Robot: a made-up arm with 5 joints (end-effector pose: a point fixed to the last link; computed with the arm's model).
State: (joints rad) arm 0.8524 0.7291 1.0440 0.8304 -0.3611
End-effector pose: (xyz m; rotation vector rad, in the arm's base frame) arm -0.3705 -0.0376 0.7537 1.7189 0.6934 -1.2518
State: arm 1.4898 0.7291 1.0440 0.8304 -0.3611
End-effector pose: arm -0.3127 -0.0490 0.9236 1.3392 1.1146 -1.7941
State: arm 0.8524 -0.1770 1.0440 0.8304 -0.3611
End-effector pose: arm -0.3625 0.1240 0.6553 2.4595 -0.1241 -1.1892
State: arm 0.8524 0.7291 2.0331 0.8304 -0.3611
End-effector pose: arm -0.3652 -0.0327 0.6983 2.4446 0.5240 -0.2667
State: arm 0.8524 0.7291 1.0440 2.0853 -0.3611
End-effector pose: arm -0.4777 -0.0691 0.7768 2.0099 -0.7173 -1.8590
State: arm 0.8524 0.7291 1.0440 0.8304 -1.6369
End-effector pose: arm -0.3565 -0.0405 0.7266 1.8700 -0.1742 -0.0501
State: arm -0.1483 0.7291 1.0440 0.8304 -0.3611
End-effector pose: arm -0.2413 -0.0401 0.5104 1.9830 0.0058 -0.3120
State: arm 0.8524 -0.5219 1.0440 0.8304 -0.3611
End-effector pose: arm -0.3178 0.1792 0.6338 2.6837 -0.4991 -1.1014
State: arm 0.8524 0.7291 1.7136 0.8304 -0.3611
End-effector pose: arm -0.3720 -0.0376 0.7150 2.2475 0.5946 -0.6149
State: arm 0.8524 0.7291 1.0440 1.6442 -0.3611
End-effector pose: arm -0.4361 -0.0744 0.7696 1.9712 -0.1751 -1.6865
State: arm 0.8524 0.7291 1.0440 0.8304 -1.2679
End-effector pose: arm -0.3640 -0.0391 0.7321 1.8878 0.0725 -0.4013
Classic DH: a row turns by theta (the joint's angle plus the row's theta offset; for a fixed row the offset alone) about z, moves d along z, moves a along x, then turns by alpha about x. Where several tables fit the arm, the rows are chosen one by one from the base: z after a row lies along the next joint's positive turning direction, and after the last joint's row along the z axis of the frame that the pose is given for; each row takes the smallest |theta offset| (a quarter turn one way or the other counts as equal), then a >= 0, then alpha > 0; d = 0 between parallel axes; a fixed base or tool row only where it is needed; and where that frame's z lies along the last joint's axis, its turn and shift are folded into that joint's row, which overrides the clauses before.
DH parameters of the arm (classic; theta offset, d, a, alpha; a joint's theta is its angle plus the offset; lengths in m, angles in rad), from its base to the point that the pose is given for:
base (fixed): -0.0884 0.7525 -0.0787 -1.5342
joint 1: -1.1899 0.0268 -0.0999 1.0236
joint 2: 0.0817 -0.0064 -0.1572 2.185
joint 3: -1.1467 -0.1402 -0.0895 1.5708
joint 4: -0.0793 -0.0145 0.1114 1.6784
joint 5: 1.3528 0.0174 -0.0138 -2.8121
tool (fixed): -0.0679 0.0671 0 0

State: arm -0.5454 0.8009 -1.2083 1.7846 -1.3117
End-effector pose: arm -0.1826 0.0536 0.6124 0.1078 -1.1952 -1.1514
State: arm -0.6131 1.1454 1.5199 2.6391 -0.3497
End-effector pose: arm -0.1668 -0.1623 0.3733 -2.7104 0.7553 -0.0746
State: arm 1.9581 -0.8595 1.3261 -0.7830 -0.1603
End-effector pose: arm -0.1517 0.2708 0.8316 1.4096 1.1115 -1.2547
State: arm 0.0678 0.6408 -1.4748 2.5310 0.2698
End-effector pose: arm -0.1869 0.1565 0.6805 0.0470 -2.0258 -1.9051
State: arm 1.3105 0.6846 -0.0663 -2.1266 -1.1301
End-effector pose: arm -0.3852 0.1292 0.9997 -0.6084 -2.0863 -0.1645
